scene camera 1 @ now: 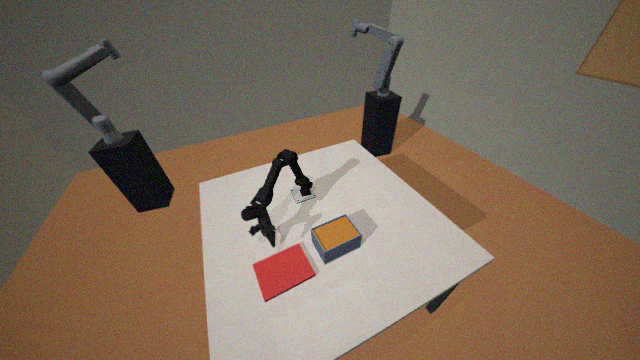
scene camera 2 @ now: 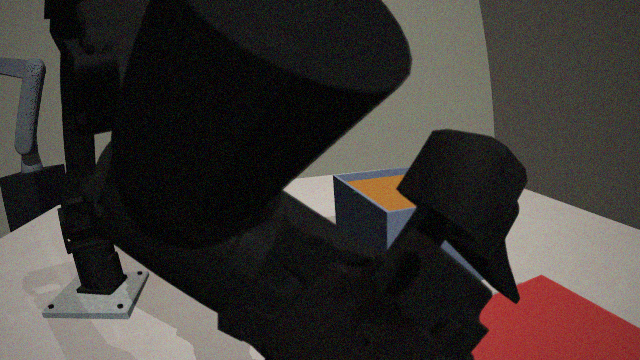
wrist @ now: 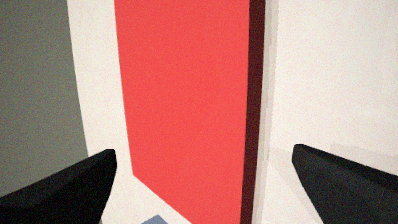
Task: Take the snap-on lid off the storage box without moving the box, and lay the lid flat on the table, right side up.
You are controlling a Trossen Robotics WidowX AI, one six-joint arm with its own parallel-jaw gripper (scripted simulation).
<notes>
My gripper is open and holds nothing. Also in view: a red lid.
</notes>
